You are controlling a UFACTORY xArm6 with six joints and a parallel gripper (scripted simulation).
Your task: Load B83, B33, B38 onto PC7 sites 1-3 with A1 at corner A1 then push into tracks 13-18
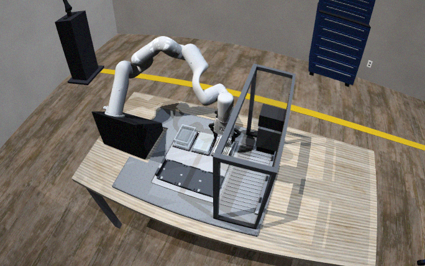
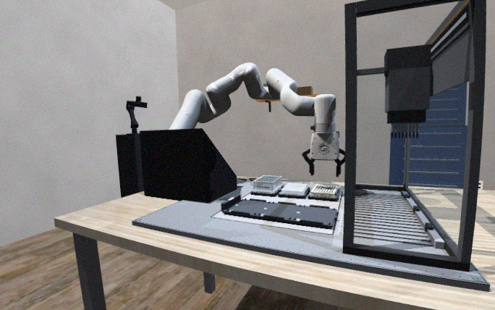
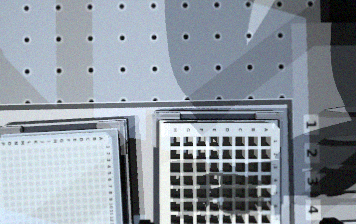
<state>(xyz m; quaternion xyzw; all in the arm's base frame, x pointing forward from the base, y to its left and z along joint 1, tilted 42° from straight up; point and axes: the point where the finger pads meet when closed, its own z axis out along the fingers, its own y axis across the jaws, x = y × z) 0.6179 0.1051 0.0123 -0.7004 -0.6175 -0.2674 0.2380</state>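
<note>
Now: the nest s3 80 mm below my hand. Also, from my hand: nest s2 (110 mm behind, 80 mm below); deep-well block B83 (220 mm behind, 50 mm below, 10 mm to the left); dark carrier PC7 (240 mm to the right, 120 mm behind, 70 mm below).
</note>
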